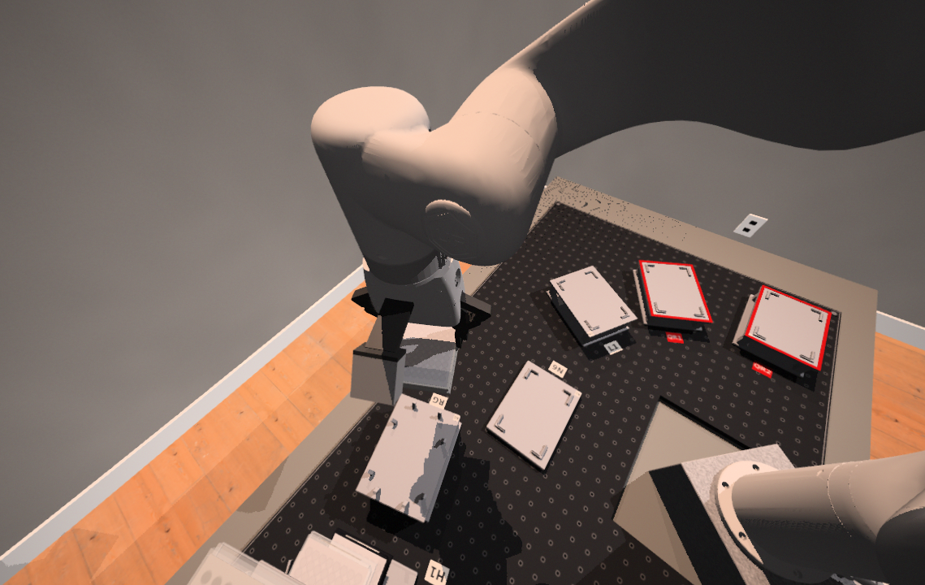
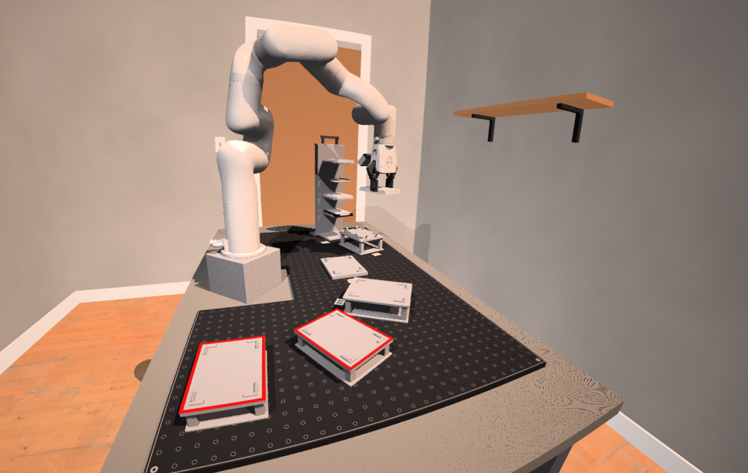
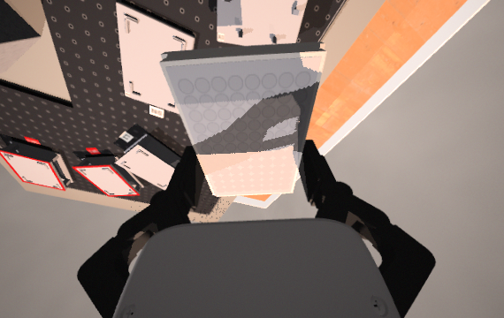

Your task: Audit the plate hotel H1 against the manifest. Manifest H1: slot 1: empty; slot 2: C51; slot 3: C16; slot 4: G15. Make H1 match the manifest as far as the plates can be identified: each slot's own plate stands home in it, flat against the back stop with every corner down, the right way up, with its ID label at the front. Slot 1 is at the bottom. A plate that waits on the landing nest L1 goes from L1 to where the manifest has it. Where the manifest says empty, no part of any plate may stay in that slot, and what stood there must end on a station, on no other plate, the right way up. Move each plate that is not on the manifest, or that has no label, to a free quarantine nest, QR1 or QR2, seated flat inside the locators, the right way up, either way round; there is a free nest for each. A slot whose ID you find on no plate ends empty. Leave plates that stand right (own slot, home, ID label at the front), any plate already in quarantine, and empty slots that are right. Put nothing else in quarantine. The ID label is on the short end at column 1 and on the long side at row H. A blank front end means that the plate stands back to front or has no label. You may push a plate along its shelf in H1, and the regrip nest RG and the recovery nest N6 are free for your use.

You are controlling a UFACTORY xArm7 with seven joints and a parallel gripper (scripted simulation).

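The quarantine nest QR1 lies 49 cm to the right of my hand, 29 cm behind it and 23 cm below it. From my hand the other things lie so: regrip nest RG (21 cm below, 12 cm to the left, 3 cm behind); then white well plate (1 cm to the left, 1 cm below, 1 cm behind); then RG label (27 cm below, 2 cm to the left).
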